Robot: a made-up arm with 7 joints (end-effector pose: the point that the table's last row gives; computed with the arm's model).
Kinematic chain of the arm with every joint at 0, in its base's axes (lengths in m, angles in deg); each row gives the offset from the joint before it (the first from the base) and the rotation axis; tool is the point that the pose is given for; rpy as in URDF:
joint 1: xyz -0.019 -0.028 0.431 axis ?
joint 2: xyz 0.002 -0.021 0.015 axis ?
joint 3: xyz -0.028 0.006 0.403 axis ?
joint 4: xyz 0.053 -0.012 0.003 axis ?
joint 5: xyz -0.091 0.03 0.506 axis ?
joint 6: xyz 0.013 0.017 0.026 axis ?
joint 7: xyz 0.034 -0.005 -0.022 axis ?
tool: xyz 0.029 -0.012 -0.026 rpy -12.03 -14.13 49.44
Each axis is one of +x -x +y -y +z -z.
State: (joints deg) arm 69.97 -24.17 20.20 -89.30 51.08 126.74 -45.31
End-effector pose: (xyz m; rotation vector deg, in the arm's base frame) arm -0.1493 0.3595 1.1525 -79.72 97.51 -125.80
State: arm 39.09 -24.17 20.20 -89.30 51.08 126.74 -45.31
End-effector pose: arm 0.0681 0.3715 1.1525 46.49 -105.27 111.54
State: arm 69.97 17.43 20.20 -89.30 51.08 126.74 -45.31
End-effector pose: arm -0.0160 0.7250 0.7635 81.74 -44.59 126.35
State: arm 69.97 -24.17 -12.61 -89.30 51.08 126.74 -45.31
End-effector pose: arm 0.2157 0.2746 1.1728 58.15 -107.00 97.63
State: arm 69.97 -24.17 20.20 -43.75 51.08 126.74 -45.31
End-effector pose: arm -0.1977 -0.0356 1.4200 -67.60 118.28 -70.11
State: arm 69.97 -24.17 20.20 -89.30 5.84 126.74 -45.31
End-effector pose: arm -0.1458 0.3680 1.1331 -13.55 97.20 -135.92
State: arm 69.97 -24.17 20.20 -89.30 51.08 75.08 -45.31
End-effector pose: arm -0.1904 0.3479 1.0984 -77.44 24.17 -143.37
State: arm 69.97 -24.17 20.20 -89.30 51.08 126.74 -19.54
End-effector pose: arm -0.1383 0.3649 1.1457 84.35 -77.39 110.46
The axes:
joint 1: +z
joint 2: +y
joint 3: +z
joint 4: -y
joint 5: +z
joint 6: -y
joint 7: -z

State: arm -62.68 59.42 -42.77 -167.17 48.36 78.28 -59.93
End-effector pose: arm -0.1267 -0.0692 0.1866 78.52 -28.54 -86.25
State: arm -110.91 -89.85 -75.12 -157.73 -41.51 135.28 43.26
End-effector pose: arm -0.4048 -0.0045 0.5082 -64.81 -56.88 -130.34
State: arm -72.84 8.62 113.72 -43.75 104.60 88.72 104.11
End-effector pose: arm 0.2198 0.1644 1.3387 86.70 36.90 26.30
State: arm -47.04 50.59 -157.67 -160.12 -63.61 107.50 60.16
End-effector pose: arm -0.3089 0.1203 0.6440 -14.13 -120.24 126.79
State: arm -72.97 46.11 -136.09 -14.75 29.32 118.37 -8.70
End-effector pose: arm 0.0446 -0.7002 1.2256 -100.28 74.22 -22.91
